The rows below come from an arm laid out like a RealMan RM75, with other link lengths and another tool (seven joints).
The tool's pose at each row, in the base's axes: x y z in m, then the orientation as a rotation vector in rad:
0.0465, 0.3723, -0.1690, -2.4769, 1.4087, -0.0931
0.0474, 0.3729, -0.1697, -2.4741, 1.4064, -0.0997
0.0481, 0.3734, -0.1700, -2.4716, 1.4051, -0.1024
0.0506, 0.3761, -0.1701, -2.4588, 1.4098, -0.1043
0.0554, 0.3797, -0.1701, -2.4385, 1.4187, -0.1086
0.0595, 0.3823, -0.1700, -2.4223, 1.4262, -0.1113
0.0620, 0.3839, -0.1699, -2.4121, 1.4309, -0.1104
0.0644, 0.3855, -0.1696, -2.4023, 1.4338, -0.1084
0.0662, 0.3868, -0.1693, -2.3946, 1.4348, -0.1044
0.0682, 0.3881, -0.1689, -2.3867, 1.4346, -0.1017
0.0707, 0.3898, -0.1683, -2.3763, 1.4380, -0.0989
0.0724, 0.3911, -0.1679, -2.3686, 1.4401, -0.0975
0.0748, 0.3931, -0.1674, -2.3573, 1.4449, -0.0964
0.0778, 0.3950, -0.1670, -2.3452, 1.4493, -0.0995
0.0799, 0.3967, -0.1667, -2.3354, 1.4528, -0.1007
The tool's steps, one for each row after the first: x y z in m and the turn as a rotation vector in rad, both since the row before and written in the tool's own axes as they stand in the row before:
0.0000, -0.0008, 0.0010, 0.0052, 0.0023, -0.0010
0.0000, -0.0007, 0.0005, 0.0033, 0.0003, -0.0001
-0.0010, -0.0033, 0.0012, 0.0086, -0.0019, 0.0073
-0.0006, -0.0057, 0.0018, 0.0134, -0.0017, 0.0123
-0.0002, -0.0046, 0.0014, 0.0103, -0.0016, 0.0102
-0.0001, -0.0028, 0.0009, 0.0056, -0.0026, 0.0067
-0.0002, -0.0028, 0.0007, 0.0057, -0.0037, 0.0057
-0.0003, -0.0022, 0.0005, 0.0042, -0.0049, 0.0040
-0.0002, -0.0024, 0.0004, 0.0053, -0.0046, 0.0033
-0.0003, -0.0030, 0.0005, 0.0056, -0.0042, 0.0063
-0.0004, -0.0021, 0.0004, 0.0046, -0.0029, 0.0044
-0.0007, -0.0030, 0.0007, 0.0063, -0.0030, 0.0073
-0.0003, -0.0034, 0.0009, 0.0085, -0.0008, 0.0069
-0.0006, -0.0026, 0.0007, 0.0064, -0.0015, 0.0057

